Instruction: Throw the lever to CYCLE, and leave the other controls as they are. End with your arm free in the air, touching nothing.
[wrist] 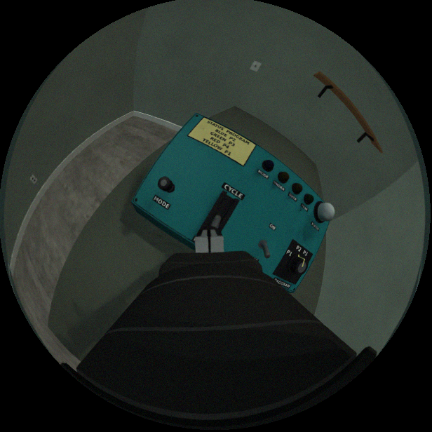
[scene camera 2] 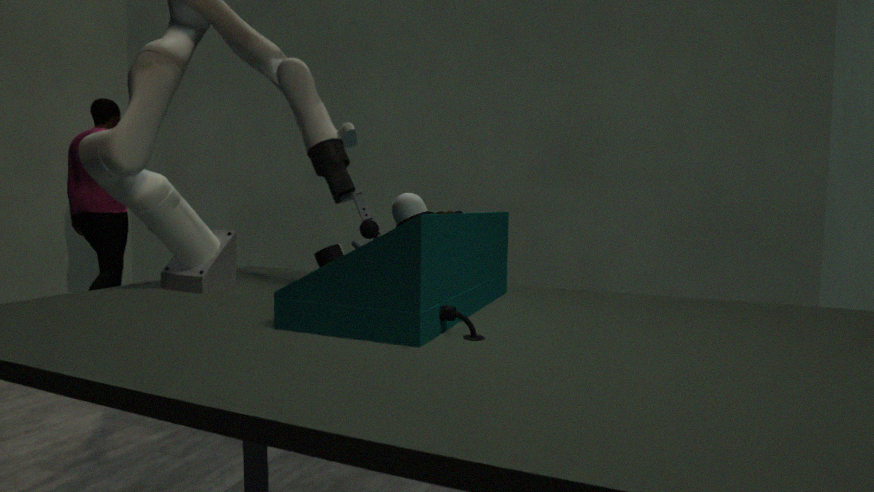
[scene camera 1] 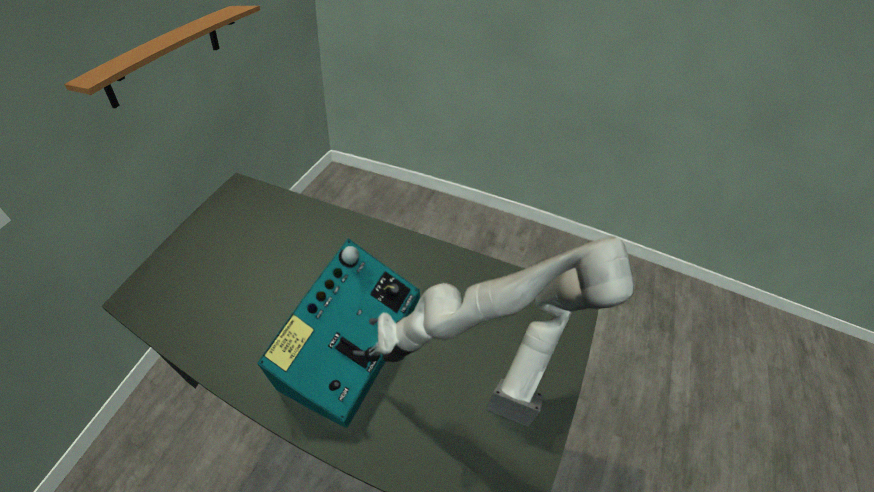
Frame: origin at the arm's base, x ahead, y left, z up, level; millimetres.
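Seen in the pictures: gripper, fingertip midpoint: (scene camera 2: 368,219) (scene camera 1: 373,352); arm's base, origin of the base link: (scene camera 2: 201,252) (scene camera 1: 516,392).
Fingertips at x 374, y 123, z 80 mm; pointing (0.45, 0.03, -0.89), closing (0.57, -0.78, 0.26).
Pixels of each thing's middle, then the offset from my fingertips to it. "pt": a spot on its surface instead.
- slotted lever, body centre: (scene camera 2: 381,239) (scene camera 1: 364,353) dx +34, dy +0, dz -40 mm
- CYCLE label, surface spot: (scene camera 1: 333,340) pt dx +131, dy +14, dz -41 mm
- MODE knob, body centre: (scene camera 1: 335,384) dx +43, dy +122, dz -39 mm
- toggle, body centre: (scene camera 1: 377,320) dx +70, dy -116, dz -52 mm
- PROGRAM knob, body centre: (scene camera 2: 330,258) (scene camera 1: 392,289) dx +94, dy -234, dz -55 mm
- white dome, surface spot: (scene camera 2: 408,207) pt dx +251, dy -249, dz +30 mm
- yellow status card, body centre: (scene camera 1: 289,342) dx +207, dy +107, dz +3 mm
- cable, surface spot: (scene camera 2: 467,322) pt dx +324, dy -196, dz -141 mm
The teal console (scene camera 1: 311,381) (scene camera 2: 366,299) (wrist: 170,160) has a slotted lever (scene camera 1: 359,353) (scene camera 2: 368,229) (wrist: 216,221) with a dark ball knob. The lever stands at the slot end away from the CYCLE label (scene camera 1: 333,340) (wrist: 233,191). My gripper (scene camera 1: 374,350) (scene camera 2: 365,216) (wrist: 208,237) is shut with nothing between its fingers. Its tips are right at the upper side of the ball and hide most of it in the wrist view; whether they touch it is unclear. The MODE knob (scene camera 1: 334,385) (wrist: 165,184), the toggle (scene camera 1: 373,320) (wrist: 264,248) and the PROGRAM knob (scene camera 1: 393,288) (scene camera 2: 328,254) (wrist: 300,265) stand apart from the fingers.
A white dome (scene camera 1: 349,255) (scene camera 2: 408,207) (wrist: 326,212) stands at the console's upper corner, beside a row of dark lamps. A yellow status card (scene camera 1: 289,342) (wrist: 222,141) is on the panel. A cable (scene camera 2: 467,322) leaves the console's back. A person (scene camera 2: 97,183) stands behind the arm. A wooden shelf (scene camera 1: 162,48) (wrist: 350,107) is on the wall.
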